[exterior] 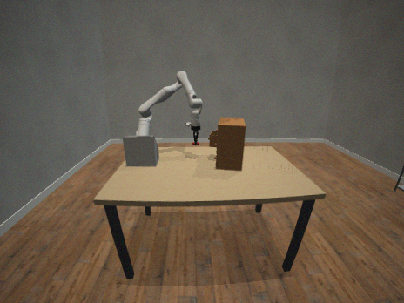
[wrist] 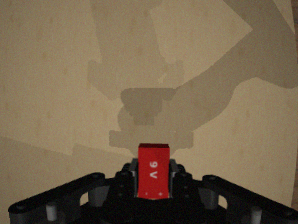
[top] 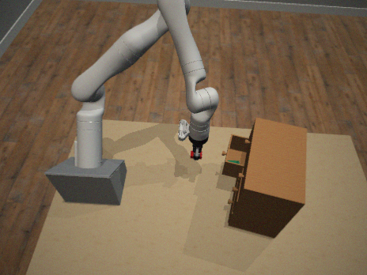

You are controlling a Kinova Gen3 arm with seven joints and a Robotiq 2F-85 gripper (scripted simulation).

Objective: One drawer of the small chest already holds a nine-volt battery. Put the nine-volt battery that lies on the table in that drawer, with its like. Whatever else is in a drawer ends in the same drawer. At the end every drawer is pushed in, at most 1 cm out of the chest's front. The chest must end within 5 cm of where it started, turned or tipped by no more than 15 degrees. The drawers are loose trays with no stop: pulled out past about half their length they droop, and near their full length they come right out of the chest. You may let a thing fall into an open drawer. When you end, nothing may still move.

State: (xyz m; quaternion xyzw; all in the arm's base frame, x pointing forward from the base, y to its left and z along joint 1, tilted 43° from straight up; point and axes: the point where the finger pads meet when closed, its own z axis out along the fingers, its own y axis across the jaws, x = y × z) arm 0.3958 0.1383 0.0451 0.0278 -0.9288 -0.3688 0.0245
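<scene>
My hand is 16 cm short of the green nine-volt battery and 3 cm to the left of it. Also, from my hand: red nine-volt battery 1 cm below, 1 cm ahead.
</scene>
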